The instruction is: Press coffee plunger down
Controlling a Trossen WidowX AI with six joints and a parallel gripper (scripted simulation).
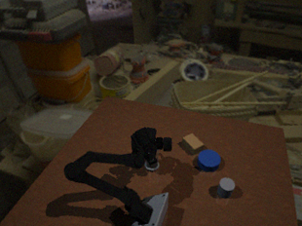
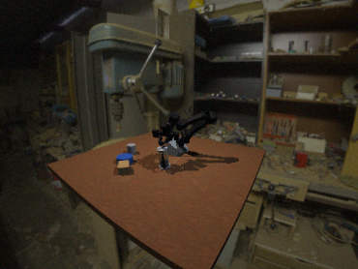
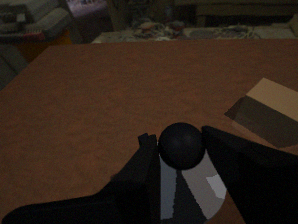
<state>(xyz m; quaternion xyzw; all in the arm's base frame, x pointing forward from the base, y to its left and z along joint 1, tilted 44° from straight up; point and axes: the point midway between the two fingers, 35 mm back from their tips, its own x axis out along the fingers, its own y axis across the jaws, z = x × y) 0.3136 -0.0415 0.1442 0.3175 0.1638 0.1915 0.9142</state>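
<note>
Now: gripper tip 1 cm past the coffee press, 1 cm to the right of it and 9 cm above it. Also, from my gripper tip: blue disc 7 cm ahead, 29 cm to the right, 16 cm below.
</note>
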